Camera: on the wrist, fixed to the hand. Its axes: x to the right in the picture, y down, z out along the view.
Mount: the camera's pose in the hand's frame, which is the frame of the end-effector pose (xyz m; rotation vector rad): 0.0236 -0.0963 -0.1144 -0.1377 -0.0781 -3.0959
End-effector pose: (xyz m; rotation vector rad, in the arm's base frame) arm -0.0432 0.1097 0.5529 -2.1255 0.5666 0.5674
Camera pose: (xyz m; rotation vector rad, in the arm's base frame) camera 0.0531 0.0639 0.6604 -0.7159 -2.4091 -1.0733
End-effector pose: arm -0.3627 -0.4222 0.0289 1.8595 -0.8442 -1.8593
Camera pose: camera -0.2368 -0.3822 -0.0451 -0.6594 -1.5512 0.5309
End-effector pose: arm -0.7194 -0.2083 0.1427 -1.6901 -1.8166 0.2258
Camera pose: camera -0.7358 -0.2347 0.2909 2.0280 -2.0390 -1.0120
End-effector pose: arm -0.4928 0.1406 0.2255 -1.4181 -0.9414 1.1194
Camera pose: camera -0.3738 0.1477 0.3188 0.9157 -1.5732 -1.2819
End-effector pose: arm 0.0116 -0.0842 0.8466 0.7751 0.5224 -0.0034
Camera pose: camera -0.0375 -0.0728 0.7038 -0.8682 1.0904 -2.7261
